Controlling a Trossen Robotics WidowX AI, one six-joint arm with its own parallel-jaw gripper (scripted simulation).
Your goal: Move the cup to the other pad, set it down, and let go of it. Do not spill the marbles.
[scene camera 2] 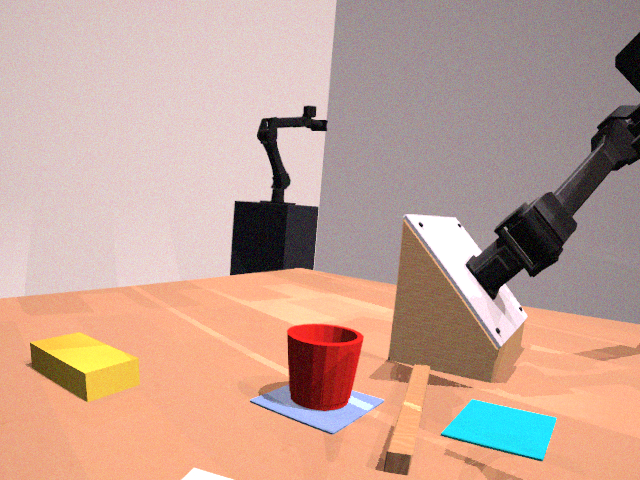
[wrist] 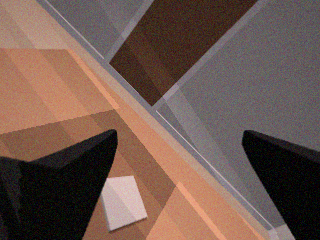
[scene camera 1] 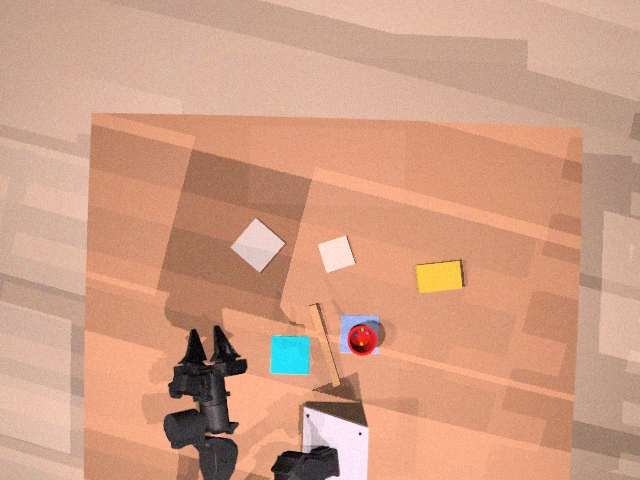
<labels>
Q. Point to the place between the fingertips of my gripper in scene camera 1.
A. At 204, 327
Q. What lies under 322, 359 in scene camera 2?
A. A red cup.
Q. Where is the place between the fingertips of my gripper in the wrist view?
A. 179, 136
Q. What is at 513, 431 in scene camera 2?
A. A cyan pad.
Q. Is my gripper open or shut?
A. Open.
</labels>
